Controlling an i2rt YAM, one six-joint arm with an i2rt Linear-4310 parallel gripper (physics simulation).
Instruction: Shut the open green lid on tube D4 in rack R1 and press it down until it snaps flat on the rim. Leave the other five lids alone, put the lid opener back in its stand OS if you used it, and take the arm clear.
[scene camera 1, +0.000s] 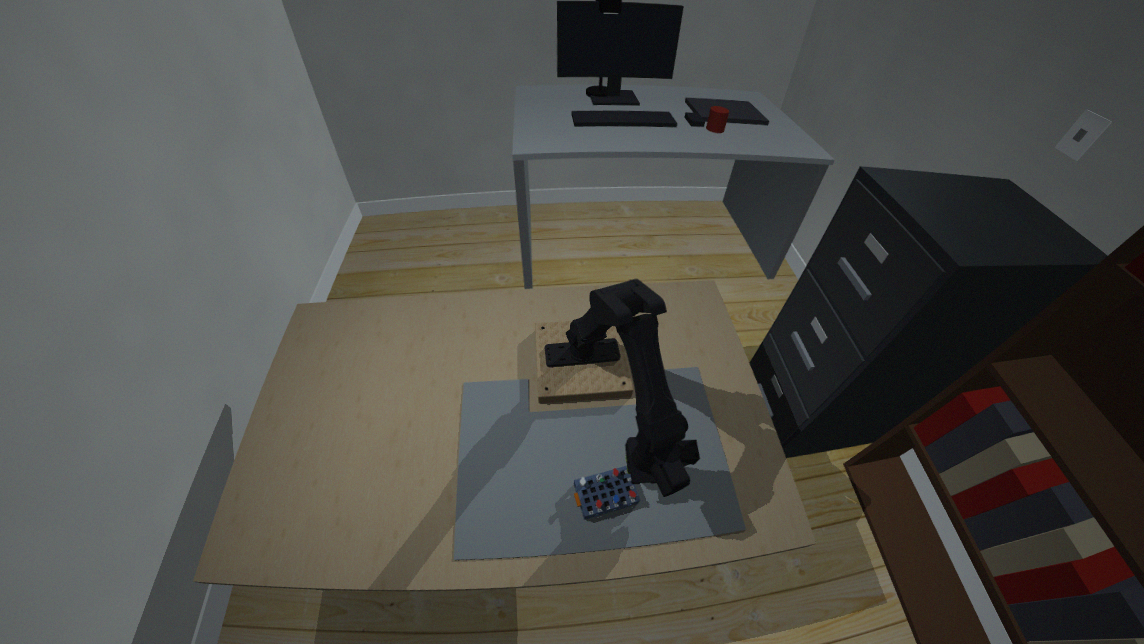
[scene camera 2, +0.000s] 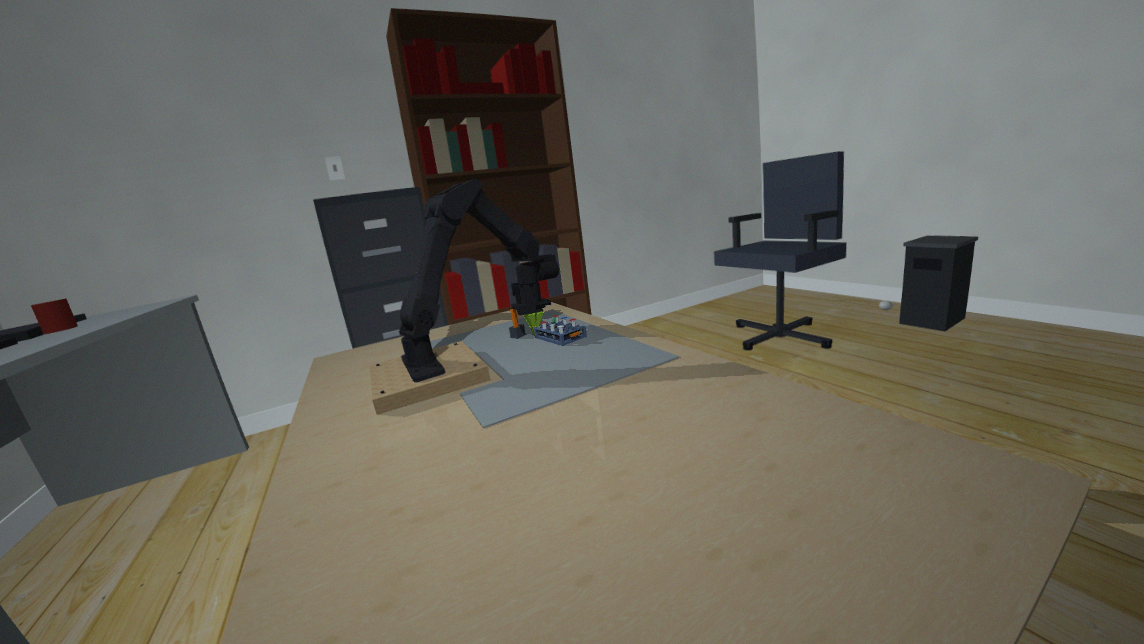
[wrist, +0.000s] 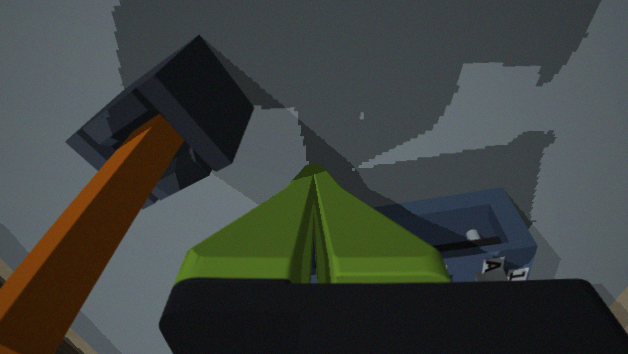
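Pixels of known places: gripper, fingertip midpoint: (scene camera 1: 635, 472) (scene camera 2: 535, 335) (wrist: 314, 178); arm's base at its link origin: (scene camera 1: 582, 353) (scene camera 2: 422, 365).
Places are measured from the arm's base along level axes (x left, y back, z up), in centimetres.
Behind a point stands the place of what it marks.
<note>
The blue rack (scene camera 1: 612, 511) @(x 1.1, y -42.0, z -2.5 cm) (scene camera 2: 559, 339) @(x -3.3, y -35.4, z -2.4 cm) (wrist: 480, 196) @(x 7.2, y -40.0, z -2.9 cm) stands on the grey mat and holds tubes with small coloured lids. A small green spot (scene camera 1: 600, 479) @(x -1.0, y -35.9, z 2.6 cm) shows on its far side in scene camera 1; its lid angle is too small to tell. My gripper (scene camera 2: 533, 330) @(x 8.2, y -33.5, z -3.3 cm) (wrist: 314, 178) @(x 8.2, y -33.5, z -3.3 cm) is shut and empty, its green fingertips low beside the rack, between it and the opener stand. The orange lid opener (scene camera 2: 514, 318) @(x 11.3, y -29.2, z 2.5 cm) (wrist: 95, 220) @(x 12.3, y -30.0, z 2.9 cm) is upright in its dark stand (scene camera 2: 517, 331) @(x 9.9, y -28.9, z -1.1 cm) (wrist: 205, 100) @(x 12.7, y -31.1, z -1.0 cm). In the wrist view, fingers and gripper body hide much of the rack; the green lid does not show there.
The grey mat (scene camera 1: 504, 512) @(x -22.8, y -39.4, z -3.2 cm) (scene camera 2: 560, 369) @(x -20.2, y -26.3, z -3.2 cm) lies on the wooden table (scene camera 1: 344, 448) @(x -63.5, y -20.9, z -3.5 cm) (scene camera 2: 640, 512) @(x -65.1, y -12.2, z -3.5 cm). The arm base stands on a wooden block (scene camera 1: 584, 386) @(x -0.9, y -10.4, z 0.1 cm) (scene camera 2: 432, 392) @(x -12.5, y 0.6, z -2.3 cm) behind the mat. A filing cabinet (scene camera 1: 872, 320) and a bookshelf (scene camera 2: 405, 120) stand beyond the table.
</note>
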